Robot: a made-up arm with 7 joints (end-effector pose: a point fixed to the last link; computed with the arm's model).
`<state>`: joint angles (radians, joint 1 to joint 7).
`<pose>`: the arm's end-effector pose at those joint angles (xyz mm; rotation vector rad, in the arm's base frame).
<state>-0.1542 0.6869 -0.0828 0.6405 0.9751 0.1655 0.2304</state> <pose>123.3 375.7 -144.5 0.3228 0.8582 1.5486</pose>
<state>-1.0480 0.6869 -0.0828 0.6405 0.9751 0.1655 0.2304</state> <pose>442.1 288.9 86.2 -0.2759 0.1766 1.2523</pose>
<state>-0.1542 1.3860 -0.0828 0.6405 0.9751 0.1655 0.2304</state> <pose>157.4 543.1 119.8 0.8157 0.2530 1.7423</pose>
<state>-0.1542 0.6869 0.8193 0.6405 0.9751 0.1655 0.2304</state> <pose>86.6 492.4 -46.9 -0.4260 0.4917 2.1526</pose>
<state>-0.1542 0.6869 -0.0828 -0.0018 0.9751 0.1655 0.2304</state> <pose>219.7 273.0 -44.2 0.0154 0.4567 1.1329</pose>
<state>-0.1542 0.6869 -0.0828 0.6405 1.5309 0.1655 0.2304</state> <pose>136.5 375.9 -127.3 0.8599 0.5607 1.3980</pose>
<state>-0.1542 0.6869 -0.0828 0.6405 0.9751 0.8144 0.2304</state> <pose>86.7 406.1 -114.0 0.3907 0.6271 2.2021</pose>
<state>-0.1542 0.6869 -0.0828 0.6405 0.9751 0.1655 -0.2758</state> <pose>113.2 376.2 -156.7 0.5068 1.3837 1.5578</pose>
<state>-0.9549 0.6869 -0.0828 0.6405 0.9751 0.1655 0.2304</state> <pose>420.7 300.4 50.2 -0.2173 0.2466 1.2905</pose>
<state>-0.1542 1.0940 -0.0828 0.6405 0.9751 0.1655 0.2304</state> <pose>142.7 496.3 -4.6 0.6135 0.5155 1.6790</pose>
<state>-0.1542 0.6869 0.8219 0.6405 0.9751 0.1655 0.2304</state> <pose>86.3 492.7 -46.6 -0.4284 0.4904 2.1540</pose>
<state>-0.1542 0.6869 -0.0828 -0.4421 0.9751 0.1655 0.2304</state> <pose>226.9 197.3 48.3 -0.1763 0.1891 0.8298</pose>
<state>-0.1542 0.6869 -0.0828 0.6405 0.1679 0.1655 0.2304</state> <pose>113.2 356.7 -167.0 -0.5284 1.2200 1.6139</pose>
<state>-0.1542 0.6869 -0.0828 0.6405 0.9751 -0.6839 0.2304</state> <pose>135.8 305.0 -158.1 0.2149 1.0197 0.6737</pose>
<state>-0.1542 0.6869 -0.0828 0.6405 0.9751 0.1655 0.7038</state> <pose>126.7 372.2 -130.6 0.1538 0.3779 1.4781</pose>
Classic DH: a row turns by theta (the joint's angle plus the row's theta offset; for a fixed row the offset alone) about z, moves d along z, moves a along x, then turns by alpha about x. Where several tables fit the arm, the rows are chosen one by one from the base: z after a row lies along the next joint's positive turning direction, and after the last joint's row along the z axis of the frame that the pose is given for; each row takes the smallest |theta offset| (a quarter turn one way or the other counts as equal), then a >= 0, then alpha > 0; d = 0 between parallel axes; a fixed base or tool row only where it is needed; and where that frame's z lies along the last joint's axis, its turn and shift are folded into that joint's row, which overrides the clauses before.
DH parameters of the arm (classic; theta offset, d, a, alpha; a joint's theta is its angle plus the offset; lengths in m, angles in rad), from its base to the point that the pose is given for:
base (fixed): -0.071 0.2243 0.0086 -1.3004
joint 1: -1.3111 0.099 -0.0199 -1.5708
joint 2: 1.2915 -0.0429 -0.01 1.5708
joint 3: 1.5708 -0.2499 0.0029 -1.5708
joint 4: 1.5708 -0.03 0.0309 1.5708
joint 5: 0 0.1845 0.0045 -1.5708
joint 6: -1.5708 -0.02 0.0559 1.5708
joint 7: -0.4868 -0.0145 0.0279 -1.8635
tool (fixed): 1.0298 0.0154 0 0

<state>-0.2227 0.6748 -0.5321 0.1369 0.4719 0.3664 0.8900</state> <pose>171.4 220.6 -124.5 -0.3984 0.4501 1.1457</pose>
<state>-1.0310 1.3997 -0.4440 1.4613 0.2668 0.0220 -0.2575</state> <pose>173.5 599.7 127.1 -0.4159 0.9318 2.0910</pose>
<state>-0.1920 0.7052 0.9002 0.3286 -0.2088 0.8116 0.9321</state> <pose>117.9 460.5 -14.0 -1.8444 -0.0091 2.3012</pose>
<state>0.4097 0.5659 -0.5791 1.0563 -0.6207 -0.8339 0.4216</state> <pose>-222.4 285.1 -142.2 -1.0645 1.4468 1.6221</pose>
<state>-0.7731 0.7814 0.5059 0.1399 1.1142 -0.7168 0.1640</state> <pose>349.0 310.6 193.7 -0.0328 -0.2571 0.7111</pose>
